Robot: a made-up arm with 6 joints.
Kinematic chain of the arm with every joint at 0, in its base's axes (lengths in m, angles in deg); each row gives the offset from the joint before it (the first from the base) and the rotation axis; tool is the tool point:
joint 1: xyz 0 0 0.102 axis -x
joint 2: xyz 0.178 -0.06 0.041 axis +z
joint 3: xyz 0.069 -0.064 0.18 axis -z
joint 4: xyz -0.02 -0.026 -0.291 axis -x
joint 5: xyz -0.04 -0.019 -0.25 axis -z
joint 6: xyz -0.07 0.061 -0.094 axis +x
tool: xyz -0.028 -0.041 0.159
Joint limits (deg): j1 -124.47..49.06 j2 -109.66..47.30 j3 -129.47..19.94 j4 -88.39..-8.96 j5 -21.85..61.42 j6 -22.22..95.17
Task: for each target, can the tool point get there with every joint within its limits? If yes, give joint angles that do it. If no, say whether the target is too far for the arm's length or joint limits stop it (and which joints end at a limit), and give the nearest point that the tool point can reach.
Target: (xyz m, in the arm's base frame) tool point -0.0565 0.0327 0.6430
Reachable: no: joint limits stop it (at a limit: joint 1, joint 2, joint 6) | nearest point -0.0100 0.0618 0.4649 | short by 0.186 m
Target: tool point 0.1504 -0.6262 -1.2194
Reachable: no: too far | nearest point 0.1682 -0.2508 -0.4273 | short by 0.877 m
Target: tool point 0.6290 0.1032 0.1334
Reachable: no: joint limits stop it (at a limit: joint 1, joint 3, joint 4, joint 6) | nearest point 0.5304 0.1044 0.1270 | short by 0.099 m
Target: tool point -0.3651 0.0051 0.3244
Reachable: no: joint limits stop it (at a limit: joint 1, joint 3, joint 6) | nearest point -0.2430 0.0254 0.2728 | short by 0.134 m
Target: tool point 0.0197 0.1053 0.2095
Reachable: yes | joints -102.11 -97.36 -74.75 -74.91 2.98 4.62
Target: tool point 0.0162 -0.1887 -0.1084
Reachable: yes | joints -9.69 -28.19 -88.39 -62.92 -8.02 3.57
